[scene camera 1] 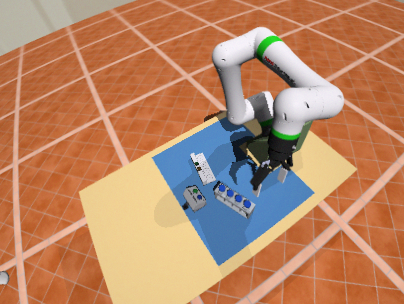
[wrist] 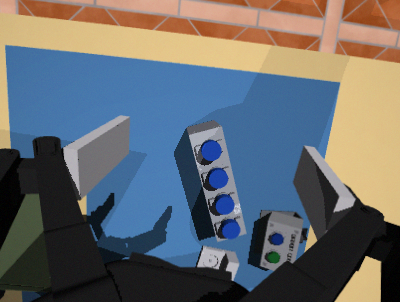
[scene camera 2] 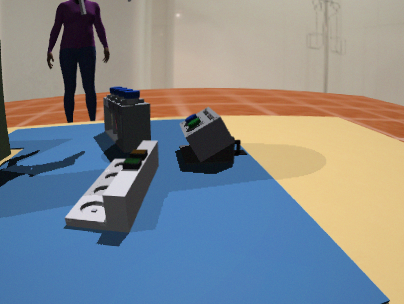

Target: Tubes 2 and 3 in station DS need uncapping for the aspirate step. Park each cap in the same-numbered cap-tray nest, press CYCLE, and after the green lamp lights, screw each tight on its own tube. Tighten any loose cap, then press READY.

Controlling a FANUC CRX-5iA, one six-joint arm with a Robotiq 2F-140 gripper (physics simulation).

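Places are measured from the arm's base along level axes (x ahead, y left, z up), in metres.
Pixels of known places: gripper, fingertip midpoint: (scene camera 1: 268, 187) (wrist: 211, 149) (scene camera 2: 106, 7).
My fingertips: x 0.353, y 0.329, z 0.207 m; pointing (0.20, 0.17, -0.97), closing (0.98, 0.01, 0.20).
Ahead of a thing's pixels: the offset from my fingertips to its middle. Level surfaces: height alone.
The tube rack @[dx +0.072, dy -0.124, dz -0.302 m] (scene camera 1: 234, 206) (scene camera 2: 135, 122) (wrist: 206, 135) stands upright on the mat, with several blue caps @[dx +0.062, dy -0.100, dz -0.240 m] (scene camera 1: 238, 198) @[dx +0.103, dy -0.195, dz -0.240 m] (scene camera 2: 125, 93) (wrist: 218, 178) in a row on its tubes. Whether any cap is loose cannot be told. The white cap tray @[dx +0.107, dy -0.422, dz -0.327 m] (scene camera 1: 206, 174) (scene camera 2: 131, 197) (wrist: 206, 251) lies near it; its visible round nests look empty. A green lamp @[dx +0.132, dy -0.445, dz -0.305 m] (scene camera 2: 132, 163) and an amber lamp @[dx +0.137, dy -0.406, dz -0.301 m] (scene camera 2: 139, 153) on it look dark. The control box @[dx +0.249, dy -0.257, dz -0.312 m] (scene camera 1: 196, 204) (scene camera 2: 212, 140) has a blue button @[dx +0.225, dy -0.236, dz -0.290 m] (wrist: 276, 239) and a green button @[dx +0.228, dy -0.281, dz -0.290 m] (wrist: 273, 257). My gripper (scene camera 1: 270, 182) (wrist: 211, 149) is wide open and empty, raised above the mat beside the rack.
The blue mat @[dz -0.354 m] (scene camera 1: 240, 245) (scene camera 2: 225, 250) (wrist: 100, 90) lies on the yellow table @[dz -0.357 m] (scene camera 1: 135, 235) (scene camera 2: 340, 165) (wrist: 150, 47). The control box stands tilted at the mat's edge. A person (scene camera 2: 77, 35) stands beyond the table.
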